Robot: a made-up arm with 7 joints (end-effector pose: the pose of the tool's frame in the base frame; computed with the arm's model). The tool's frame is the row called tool. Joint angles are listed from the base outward.
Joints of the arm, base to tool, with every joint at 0 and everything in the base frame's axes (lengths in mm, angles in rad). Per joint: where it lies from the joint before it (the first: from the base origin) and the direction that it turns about. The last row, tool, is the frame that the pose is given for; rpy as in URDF.
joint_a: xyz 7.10 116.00 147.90 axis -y
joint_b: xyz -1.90 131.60 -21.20 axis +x
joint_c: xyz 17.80 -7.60 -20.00 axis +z
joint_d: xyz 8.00 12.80 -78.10 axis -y
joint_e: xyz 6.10 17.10 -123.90 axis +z
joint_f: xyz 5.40 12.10 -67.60 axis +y
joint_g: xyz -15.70 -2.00 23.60 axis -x
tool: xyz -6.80 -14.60 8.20 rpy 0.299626 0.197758 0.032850
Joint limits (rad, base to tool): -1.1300..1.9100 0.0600..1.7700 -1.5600..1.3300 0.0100..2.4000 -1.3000..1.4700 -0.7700..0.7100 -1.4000..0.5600
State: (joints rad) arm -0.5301 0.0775 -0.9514 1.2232 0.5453 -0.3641 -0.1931
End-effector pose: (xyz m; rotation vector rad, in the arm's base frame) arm 0.0106 0.1252 -0.0864 -0.3804 -0.5007 0.0909
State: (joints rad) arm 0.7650 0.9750 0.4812 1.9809 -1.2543 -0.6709 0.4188
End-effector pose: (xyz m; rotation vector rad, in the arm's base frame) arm 0.0609 0.3461 0.2922 -2.6400 1.0803 1.0166
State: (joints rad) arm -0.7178 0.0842 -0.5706 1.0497 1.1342 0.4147 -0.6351
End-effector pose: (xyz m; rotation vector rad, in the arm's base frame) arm -0.0049 0.1895 -0.1042 0.2268 0.7568 0.3522
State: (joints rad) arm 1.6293 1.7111 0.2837 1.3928 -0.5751 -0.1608 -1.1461
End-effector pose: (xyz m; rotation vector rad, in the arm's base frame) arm -0.0813 0.3768 0.3258 -1.4095 0.6657 -1.0127
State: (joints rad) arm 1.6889 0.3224 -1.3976 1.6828 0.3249 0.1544 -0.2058
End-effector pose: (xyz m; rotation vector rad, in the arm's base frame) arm 0.1528 0.1142 0.2304 0.3908 -2.3794 -1.1052
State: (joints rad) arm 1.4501 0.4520 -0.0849 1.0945 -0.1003 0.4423 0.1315
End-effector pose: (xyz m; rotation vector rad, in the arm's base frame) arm 0.1903 0.3248 0.2895 0.7312 -1.8202 0.3239
